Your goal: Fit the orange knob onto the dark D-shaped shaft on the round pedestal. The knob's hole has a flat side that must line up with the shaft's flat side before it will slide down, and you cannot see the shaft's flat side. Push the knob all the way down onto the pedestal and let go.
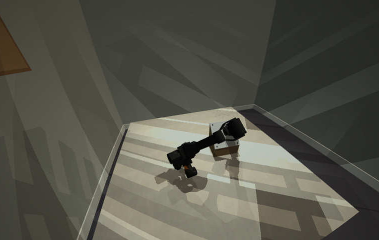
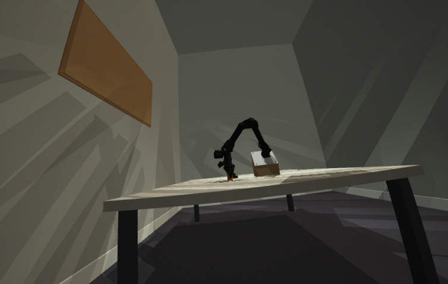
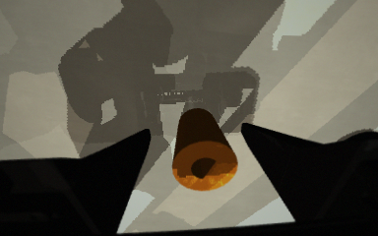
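Now: gripper tip 220 mm to the left of the dark round pedestal, 50 mm past it and 20 mm below it. Round my gripper tip: orange knob 20 mm above.
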